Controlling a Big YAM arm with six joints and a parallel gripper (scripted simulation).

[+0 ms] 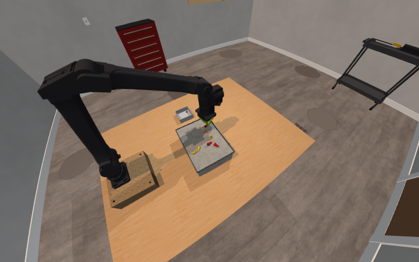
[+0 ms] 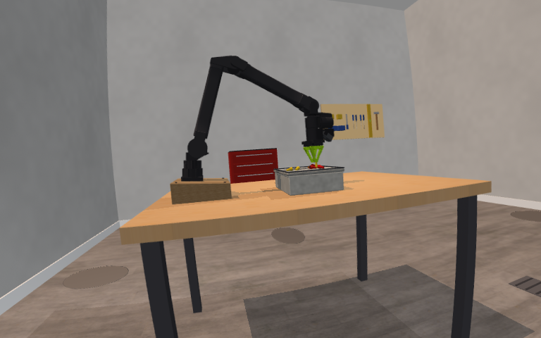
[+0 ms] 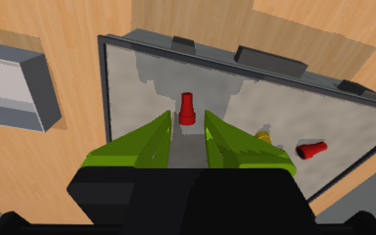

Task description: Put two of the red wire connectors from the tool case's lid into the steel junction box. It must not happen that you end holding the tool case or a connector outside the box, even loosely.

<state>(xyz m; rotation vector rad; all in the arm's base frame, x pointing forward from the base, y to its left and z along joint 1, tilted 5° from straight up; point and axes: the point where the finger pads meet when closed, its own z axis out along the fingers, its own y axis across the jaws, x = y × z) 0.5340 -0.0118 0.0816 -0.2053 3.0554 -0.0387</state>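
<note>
My hand is 30 mm to the left of the orange connector, 30 mm past it and 30 mm above it. Round my hand: grey tool case (70 mm to the right, 70 mm behind, 50 mm below).
</note>
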